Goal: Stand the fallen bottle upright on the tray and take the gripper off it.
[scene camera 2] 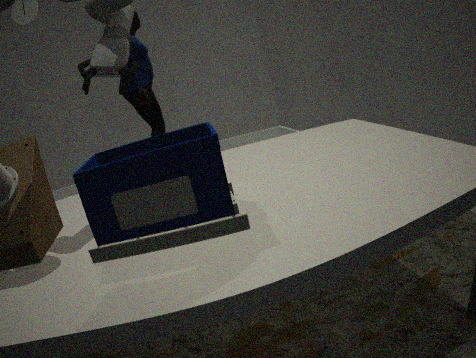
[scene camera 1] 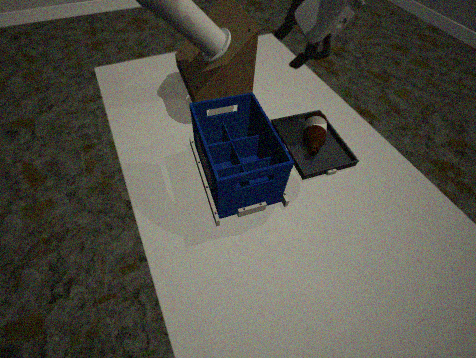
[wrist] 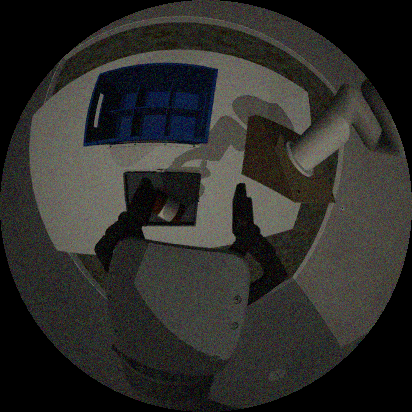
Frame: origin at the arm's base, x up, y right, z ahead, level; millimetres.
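Where they show: gripper, between the fingertips: (scene camera 2: 102,91) (scene camera 1: 284,52) (wrist: 191,187); arm's base, origin of its link: (scene camera 2: 0,189) (scene camera 1: 217,46) (wrist: 298,158).
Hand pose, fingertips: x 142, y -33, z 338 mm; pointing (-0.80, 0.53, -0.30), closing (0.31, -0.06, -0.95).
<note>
Things, the pixels of their top centre, and the offset from my fingertips. "spot": a spot on its surface instead.
- brown bottle, centre of its top: (wrist: 157,207) (scene camera 1: 317,127) dz +74, dx -231, dy -125 mm
- dark tray, a spot on its surface: (wrist: 186,186) spot: dz -21, dx -305, dy -93 mm
- blue divided crate, centre of its top: (scene camera 2: 144,145) (wrist: 143,95) (scene camera 1: 237,130) dz +73, dx -135, dy +158 mm
The brown bottle (scene camera 1: 316,135) (wrist: 168,211) with a white label band lies on its side on the dark tray (scene camera 1: 294,136) (wrist: 186,186). In scene camera 1 its neck points toward the lower edge of the view. In the wrist view the left finger covers its neck end. My gripper (scene camera 1: 287,51) (scene camera 2: 83,80) (wrist: 191,187) is open and empty, high above the table and apart from the bottle, toward the upper side of the tray in scene camera 1. Bottle and tray do not show in scene camera 2.
A blue divided crate (scene camera 1: 255,191) (scene camera 2: 89,207) (wrist: 150,75) stands beside the tray, with low rails around its base. The arm's base is mounted at a brown block (scene camera 1: 227,82) (scene camera 2: 37,215) (wrist: 267,155). A blue and dark shape (scene camera 2: 137,67) shows behind the crate.
</note>
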